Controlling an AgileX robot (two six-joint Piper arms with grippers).
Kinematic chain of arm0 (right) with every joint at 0, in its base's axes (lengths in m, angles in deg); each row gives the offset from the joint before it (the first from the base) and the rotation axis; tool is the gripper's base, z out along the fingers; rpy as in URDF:
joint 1: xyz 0 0 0.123 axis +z
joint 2: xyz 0 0 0 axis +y
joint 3: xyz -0.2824 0 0.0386 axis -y
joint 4: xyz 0.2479 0 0.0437 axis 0.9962 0 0.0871
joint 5: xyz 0 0 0 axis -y
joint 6: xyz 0.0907 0 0.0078 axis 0.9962 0 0.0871
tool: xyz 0 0 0 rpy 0 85 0
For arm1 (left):
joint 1: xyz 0 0 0.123 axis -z
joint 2: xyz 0 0 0 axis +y
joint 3: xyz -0.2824 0 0.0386 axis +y
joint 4: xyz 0.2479 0 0.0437 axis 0.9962 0 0.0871
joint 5: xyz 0 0 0 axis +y
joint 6: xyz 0.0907 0 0.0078 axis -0.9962 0 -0.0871
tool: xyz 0 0 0 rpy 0 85 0
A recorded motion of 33 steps. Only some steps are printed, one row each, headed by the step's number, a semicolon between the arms.
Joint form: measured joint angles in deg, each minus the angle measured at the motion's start. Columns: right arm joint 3, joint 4, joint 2, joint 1, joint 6, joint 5; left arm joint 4, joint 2, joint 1, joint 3, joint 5, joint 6.
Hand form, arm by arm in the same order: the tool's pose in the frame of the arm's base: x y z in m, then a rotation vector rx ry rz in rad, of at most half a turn. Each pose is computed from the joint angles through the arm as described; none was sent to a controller.
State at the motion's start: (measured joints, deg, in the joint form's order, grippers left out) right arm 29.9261 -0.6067 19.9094 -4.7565 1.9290 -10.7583; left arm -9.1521 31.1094 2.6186 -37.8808 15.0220 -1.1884
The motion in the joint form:
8: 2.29 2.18 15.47 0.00 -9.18 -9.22; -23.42 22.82 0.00 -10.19 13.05 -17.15
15: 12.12 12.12 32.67 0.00 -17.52 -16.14; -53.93 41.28 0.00 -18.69 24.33 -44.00
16: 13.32 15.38 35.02 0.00 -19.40 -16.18; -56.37 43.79 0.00 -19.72 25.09 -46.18
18: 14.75 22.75 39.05 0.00 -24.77 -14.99; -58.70 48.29 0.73 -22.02 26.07 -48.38
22: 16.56 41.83 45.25 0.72 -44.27 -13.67; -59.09 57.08 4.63 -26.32 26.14 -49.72
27: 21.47 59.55 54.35 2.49 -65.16 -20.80; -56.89 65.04 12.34 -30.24 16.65 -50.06
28: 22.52 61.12 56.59 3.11 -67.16 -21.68; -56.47 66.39 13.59 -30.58 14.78 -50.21
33: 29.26 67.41 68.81 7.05 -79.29 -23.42; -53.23 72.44 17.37 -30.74 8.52 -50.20
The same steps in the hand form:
8: 0.1281 -0.0098 0.3195 -0.0232 1.8888 -0.1168; 0.1944 -0.0320 0.3548 0.0161 2.0164 -0.4094
15: 0.1876 -0.0073 0.3203 -0.0633 2.1252 -0.0075; 0.2633 -0.0637 0.3394 0.1999 2.0945 -0.7811
16: 0.1970 -0.0058 0.3197 -0.0579 2.1392 0.0322; 0.2734 -0.0660 0.3351 0.2075 2.0978 -0.8130
18: 0.2139 -0.0028 0.3166 -0.0570 2.1450 0.1011; 0.2912 -0.0726 0.3271 0.2278 2.1138 -0.8563
22: 0.2402 0.0080 0.3103 -0.1560 2.1163 0.2144; 0.3217 -0.0971 0.3023 0.2955 2.1828 -0.9049
27: 0.2736 0.0301 0.3020 -0.3743 2.1087 0.3984; 0.3477 -0.1382 0.2735 0.3561 2.2147 -0.8044
28: 0.2816 0.0345 0.2976 -0.4048 2.1153 0.4267; 0.3510 -0.1451 0.2666 0.3656 2.2219 -0.7807
33: 0.3274 0.0603 0.2724 -0.6028 2.1034 0.4890; 0.3609 -0.1657 0.2261 0.4151 2.2907 -0.6725

